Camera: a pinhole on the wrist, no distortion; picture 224 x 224 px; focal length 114.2 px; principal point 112.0 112.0 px. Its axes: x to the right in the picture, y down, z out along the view. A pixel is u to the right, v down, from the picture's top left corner.
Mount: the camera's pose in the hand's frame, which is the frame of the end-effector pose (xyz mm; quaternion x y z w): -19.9 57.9 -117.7 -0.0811 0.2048 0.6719 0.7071
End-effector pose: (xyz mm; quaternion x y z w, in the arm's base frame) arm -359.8 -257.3 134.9 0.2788 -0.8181 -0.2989 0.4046
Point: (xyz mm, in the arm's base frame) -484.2 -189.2 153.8
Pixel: 79 109
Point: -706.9 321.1 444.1
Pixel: 190 144
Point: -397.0 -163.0 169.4
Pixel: 91 140
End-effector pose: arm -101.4 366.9 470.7 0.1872 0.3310 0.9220 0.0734
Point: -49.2 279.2 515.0
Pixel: 98 171
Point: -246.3 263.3 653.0
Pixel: 156 31
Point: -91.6 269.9 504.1
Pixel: 111 138
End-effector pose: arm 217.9 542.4 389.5 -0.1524 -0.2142 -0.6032 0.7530
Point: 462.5 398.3 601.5
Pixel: 138 16
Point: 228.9 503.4 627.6
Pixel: 47 61
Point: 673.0 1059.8 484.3
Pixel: 182 201
